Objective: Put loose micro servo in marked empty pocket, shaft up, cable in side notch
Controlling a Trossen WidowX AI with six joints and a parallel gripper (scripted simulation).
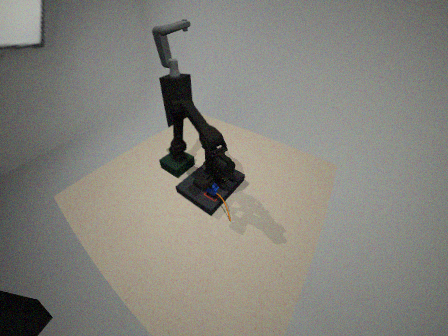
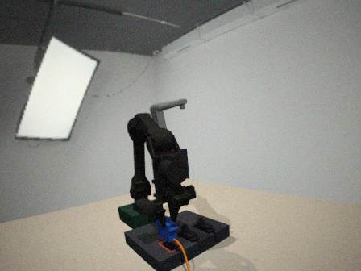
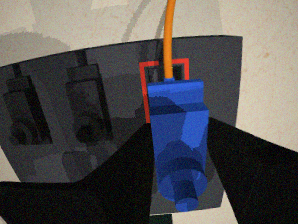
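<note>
Right now the dark deck is 100 mm behind my gripper tip, 100 mm to the left of it and 100 mm below it.
</note>
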